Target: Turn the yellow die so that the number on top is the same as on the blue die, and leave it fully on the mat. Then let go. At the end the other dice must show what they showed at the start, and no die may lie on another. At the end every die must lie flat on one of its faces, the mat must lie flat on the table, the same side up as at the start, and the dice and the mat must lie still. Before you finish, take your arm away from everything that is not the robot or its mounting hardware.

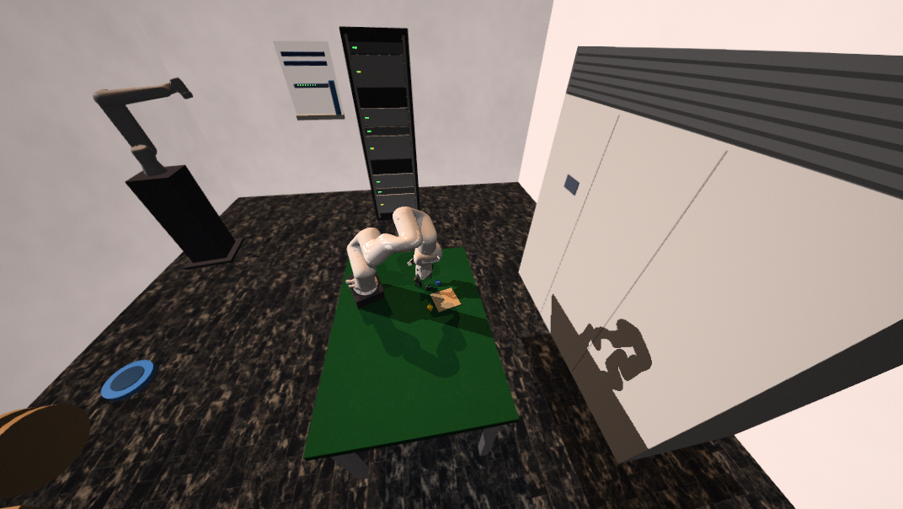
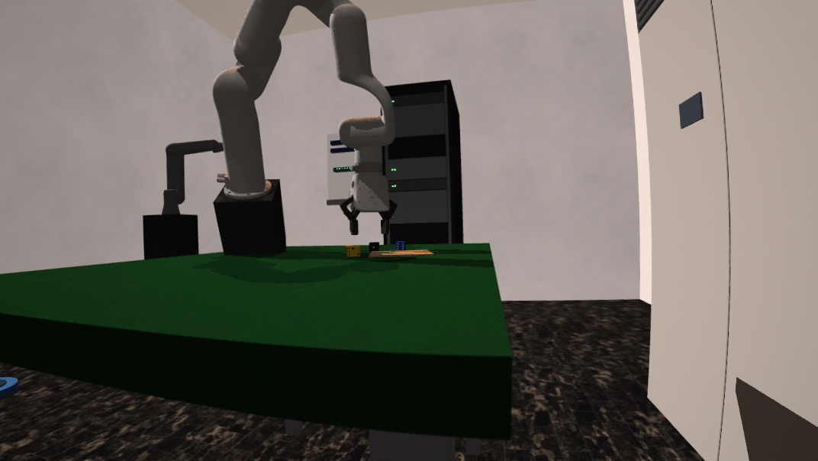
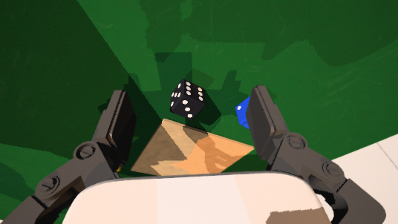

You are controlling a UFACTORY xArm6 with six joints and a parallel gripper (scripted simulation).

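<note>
My hand is 1 cm short of the black die, 2 cm to the left of it and 4 cm above it. Also, from my hand: yellow die (1 cm behind, 18 cm to the right, 4 cm below); then blue die (8 cm ahead, 4 cm below); then mat (9 cm ahead, 13 cm to the right, 5 cm below).
</note>
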